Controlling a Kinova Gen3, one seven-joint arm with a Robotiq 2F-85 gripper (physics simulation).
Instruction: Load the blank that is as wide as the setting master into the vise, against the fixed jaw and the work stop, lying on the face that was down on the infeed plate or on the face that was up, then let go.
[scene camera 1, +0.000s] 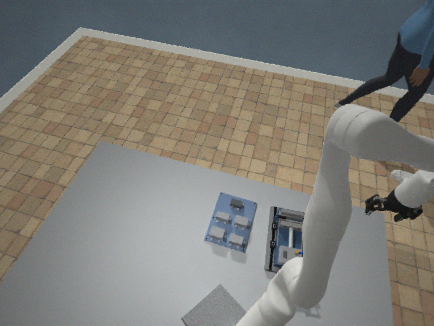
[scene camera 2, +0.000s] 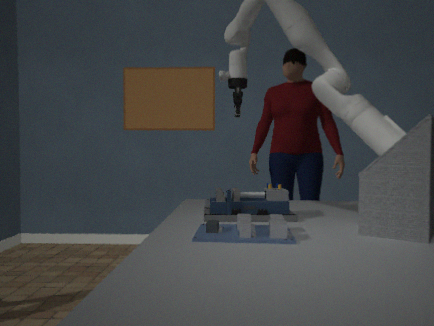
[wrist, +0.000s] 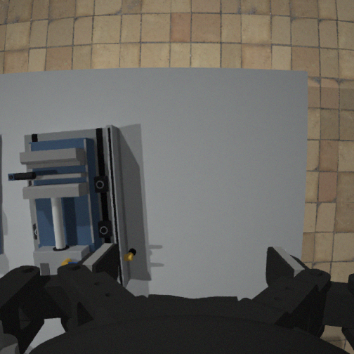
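Where they show: gripper, fingertip midpoint: (scene camera 1: 380, 216) (scene camera 2: 237, 116); arm's base at its link origin: (scene camera 2: 396, 149).
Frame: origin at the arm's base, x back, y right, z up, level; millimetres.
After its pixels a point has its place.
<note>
The blue infeed plate (scene camera 1: 220, 202) @[x -514, y -241, z -223 mm] (scene camera 2: 200, 238) @[x -550, y -256, z -223 mm] carries a dark grey block (scene camera 1: 236, 203) @[x -525, y -163, z -199 mm] (scene camera 2: 212, 226) @[x -527, y -192, z -205 mm] and several light grey blanks; two are a blank (scene camera 1: 223, 217) @[x -430, y -199, z -187 mm] and another blank (scene camera 1: 236, 240) @[x -347, y -111, z -187 mm]. Their widths are too small to compare. The vise (scene camera 1: 287, 255) @[x -342, y 105, z -136 mm] (scene camera 2: 250, 206) @[x -430, y 53, z -186 mm] stands beside the plate, partly behind the arm in scene camera 1. In the wrist view, its outer jaw (wrist: 52, 156) and the screw-side jaw (wrist: 55, 190) stand apart, with a thin black-ended bar (wrist: 22, 176) between them. No blank shows between them. My gripper (scene camera 1: 384, 215) @[x -487, y 332, z 133 mm] (scene camera 2: 237, 115) @[x -487, y 332, z 133 mm] (wrist: 191, 261) is open and empty, high above the table, right of the vise.
A grey sloped block (scene camera 1: 215, 307) @[x -56, y -112, z -1 mm] (scene camera 2: 395, 200) @[x -56, y -162, z -130 mm] stands on the table (scene camera 1: 125, 210) @[x -321, y -665, z -231 mm]. A raised rail (wrist: 114, 200) runs along the vise's side, with a yellow-and-black knob (wrist: 130, 254) near its lower end. People stand beyond the table.
</note>
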